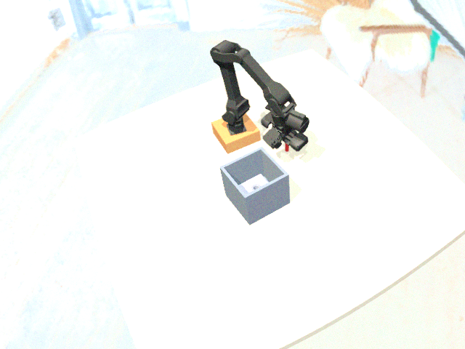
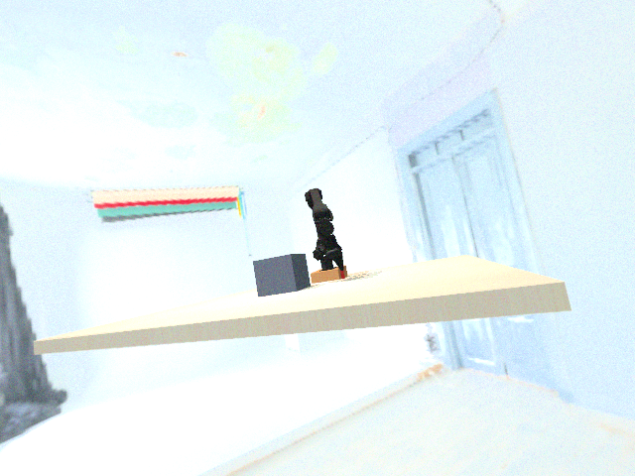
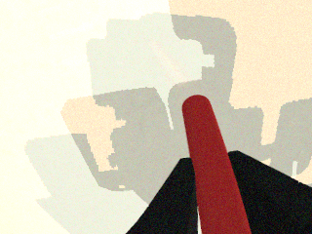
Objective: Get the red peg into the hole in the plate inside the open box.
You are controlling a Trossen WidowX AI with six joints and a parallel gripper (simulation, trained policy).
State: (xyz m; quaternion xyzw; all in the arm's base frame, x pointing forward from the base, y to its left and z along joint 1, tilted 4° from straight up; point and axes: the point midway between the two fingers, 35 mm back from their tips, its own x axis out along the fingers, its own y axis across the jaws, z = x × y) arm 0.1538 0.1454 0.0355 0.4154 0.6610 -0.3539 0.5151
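Right now the pale plate is 170 mm ahead of my gripper tip and 180 mm to the right of it. Round my gripper tip: red peg: 10 mm above.
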